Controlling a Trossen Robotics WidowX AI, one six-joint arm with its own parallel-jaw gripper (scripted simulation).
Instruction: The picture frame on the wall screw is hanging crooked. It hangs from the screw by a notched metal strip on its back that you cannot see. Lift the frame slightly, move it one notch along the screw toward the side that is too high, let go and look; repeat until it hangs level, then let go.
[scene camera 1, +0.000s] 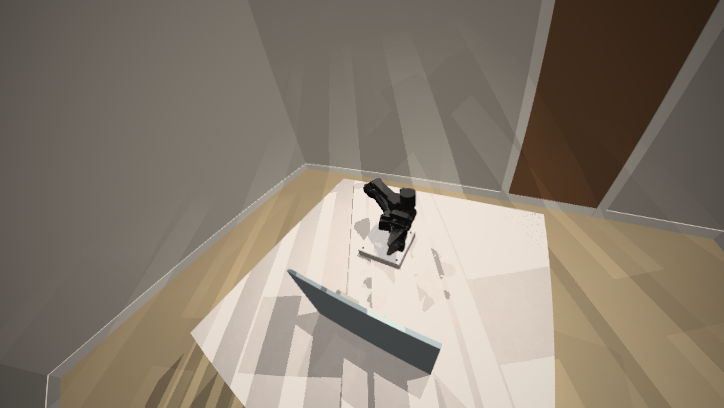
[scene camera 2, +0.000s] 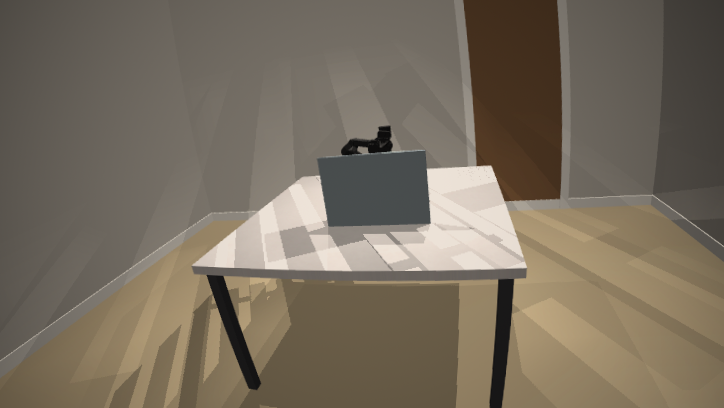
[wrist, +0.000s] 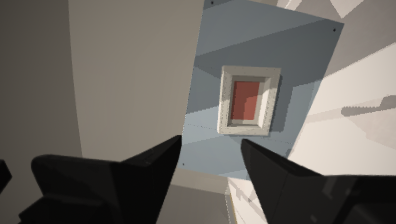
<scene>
The same spot on a wall panel: (scene camera 2: 387, 188) is (scene camera 1: 377, 335).
</scene>
